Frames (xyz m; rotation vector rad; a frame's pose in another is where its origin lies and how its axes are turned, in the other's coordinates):
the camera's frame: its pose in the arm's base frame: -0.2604 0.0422 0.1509 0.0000 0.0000 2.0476
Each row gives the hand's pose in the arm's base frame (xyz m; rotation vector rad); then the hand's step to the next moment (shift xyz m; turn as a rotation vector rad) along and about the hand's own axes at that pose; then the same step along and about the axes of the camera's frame.
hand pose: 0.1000 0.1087 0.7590 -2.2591 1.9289 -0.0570
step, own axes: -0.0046 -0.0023 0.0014 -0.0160 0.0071 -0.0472
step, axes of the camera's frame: 0.0037 -0.0038 -0.0007 0.0161 0.0098 0.0467
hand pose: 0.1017 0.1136 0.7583 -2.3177 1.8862 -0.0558
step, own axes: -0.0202 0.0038 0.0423 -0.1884 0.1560 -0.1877
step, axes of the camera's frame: 0.0216 -0.0082 -0.0410 0.2185 0.1278 0.1760
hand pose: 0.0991 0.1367 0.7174 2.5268 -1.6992 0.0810
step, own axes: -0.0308 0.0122 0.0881 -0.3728 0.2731 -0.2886
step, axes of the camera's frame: 0.0235 0.0146 -0.0900 0.4215 0.2224 0.2642
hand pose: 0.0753 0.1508 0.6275 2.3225 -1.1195 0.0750
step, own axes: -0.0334 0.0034 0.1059 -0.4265 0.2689 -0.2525
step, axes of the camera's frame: -0.0079 0.0532 -0.0972 0.4585 0.2465 0.2167
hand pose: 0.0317 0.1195 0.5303 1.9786 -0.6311 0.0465
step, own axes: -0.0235 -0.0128 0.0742 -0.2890 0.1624 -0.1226
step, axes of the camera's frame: -0.0284 0.0506 -0.0535 0.2816 0.1848 0.1071
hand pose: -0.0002 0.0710 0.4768 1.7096 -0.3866 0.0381
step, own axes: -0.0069 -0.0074 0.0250 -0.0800 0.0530 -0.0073
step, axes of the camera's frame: -0.0149 0.0181 -0.0132 0.0576 0.0699 0.0325
